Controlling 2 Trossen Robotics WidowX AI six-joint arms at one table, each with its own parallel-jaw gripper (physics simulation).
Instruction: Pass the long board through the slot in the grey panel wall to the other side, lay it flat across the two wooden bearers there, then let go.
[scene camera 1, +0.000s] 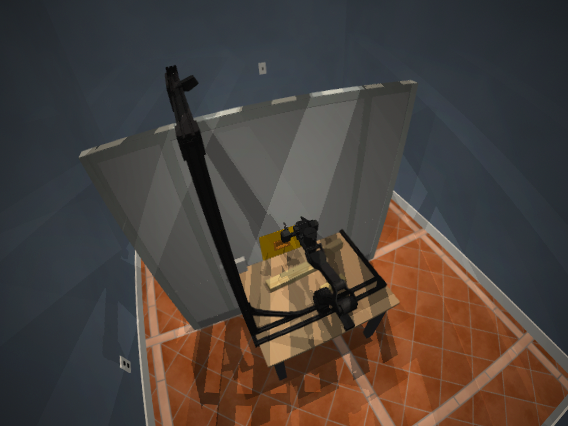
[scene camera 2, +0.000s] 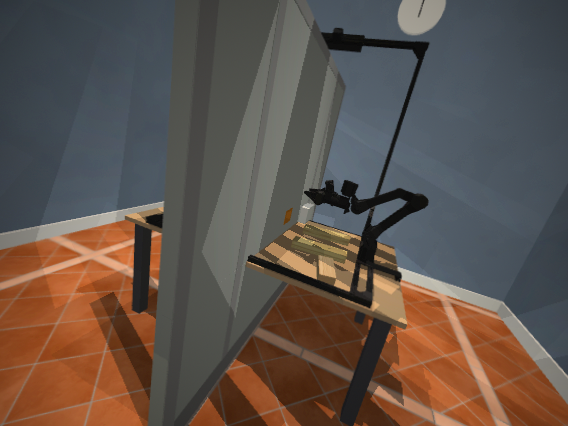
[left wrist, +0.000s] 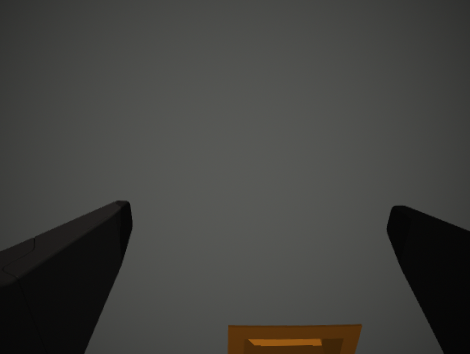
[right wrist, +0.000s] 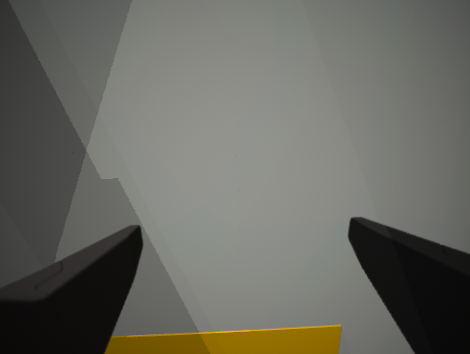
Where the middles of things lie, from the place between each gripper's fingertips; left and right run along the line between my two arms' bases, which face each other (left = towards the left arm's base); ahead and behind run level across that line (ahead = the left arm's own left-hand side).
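Orange slot frame (left wrist: 351, 331): my right gripper 25 cm above it, 11 cm to the right of it, 4 cm past it.
Orange slot frame, from my left hand: 170 mm below, 100 mm to the right, 40 mm behind.
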